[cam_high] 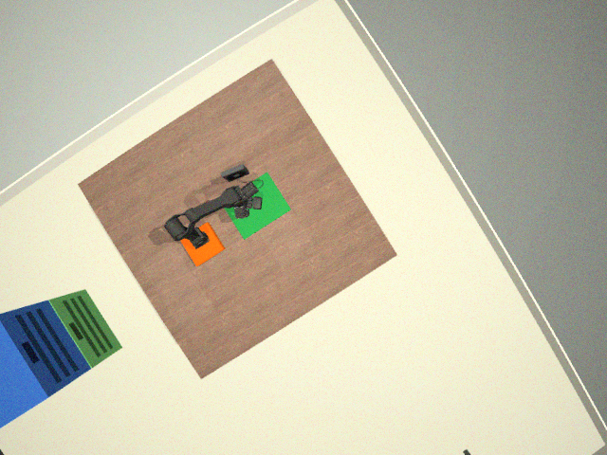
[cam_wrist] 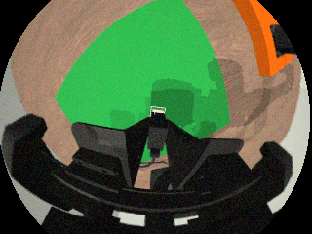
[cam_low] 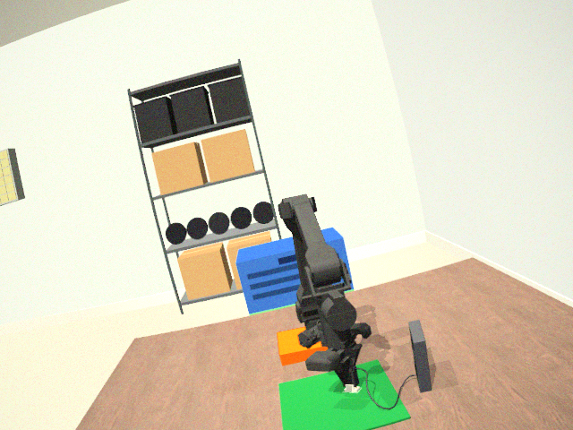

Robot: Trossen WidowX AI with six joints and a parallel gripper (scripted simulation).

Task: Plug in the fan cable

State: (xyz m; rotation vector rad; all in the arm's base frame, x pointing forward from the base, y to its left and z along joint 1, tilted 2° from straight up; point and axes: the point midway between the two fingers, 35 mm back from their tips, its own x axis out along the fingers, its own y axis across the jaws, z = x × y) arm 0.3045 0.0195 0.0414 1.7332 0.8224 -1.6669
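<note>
Now: gripper tip 1 cm to the right of the fan plug and 1 cm below it. Round my gripper tip: green board (4 cm below, 3 cm to the right, 3 cm ahead); then fan header (3 cm below, 1 cm to the left); then dark fan (15 cm to the left, 4 cm ahead, 3 cm above).
</note>
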